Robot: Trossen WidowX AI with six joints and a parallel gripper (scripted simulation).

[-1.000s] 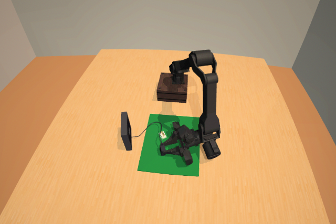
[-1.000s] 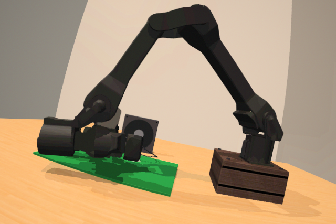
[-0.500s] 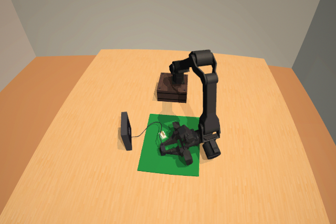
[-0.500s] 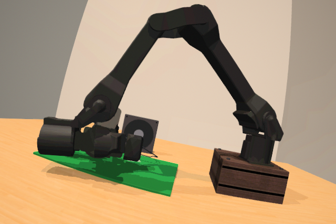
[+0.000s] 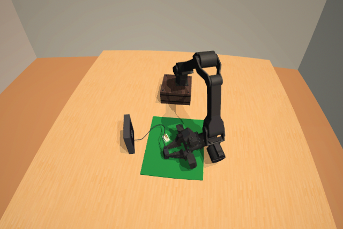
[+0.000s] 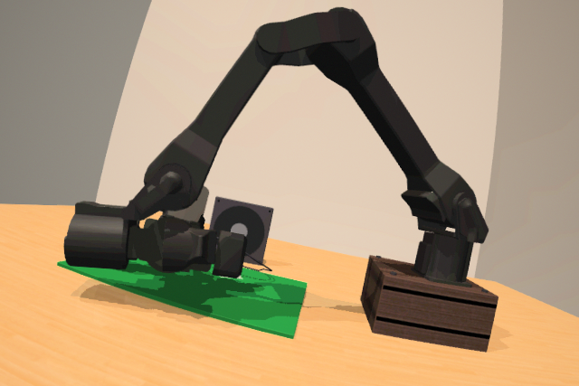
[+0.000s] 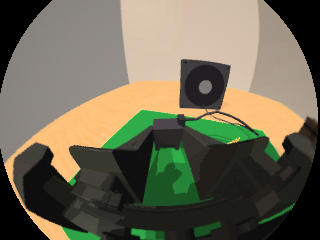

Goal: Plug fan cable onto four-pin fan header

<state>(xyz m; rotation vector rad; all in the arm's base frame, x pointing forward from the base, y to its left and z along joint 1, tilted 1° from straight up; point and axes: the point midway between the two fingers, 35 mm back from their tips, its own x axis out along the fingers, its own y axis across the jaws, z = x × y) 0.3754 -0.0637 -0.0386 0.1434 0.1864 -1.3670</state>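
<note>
My gripper tip is now 1 cm above the dark plug. Also, from my gripper tip: green board (5 cm behind, 4 cm to the left, 5 cm below); black fan (8 cm behind, 13 cm to the right, 3 cm above).
</note>
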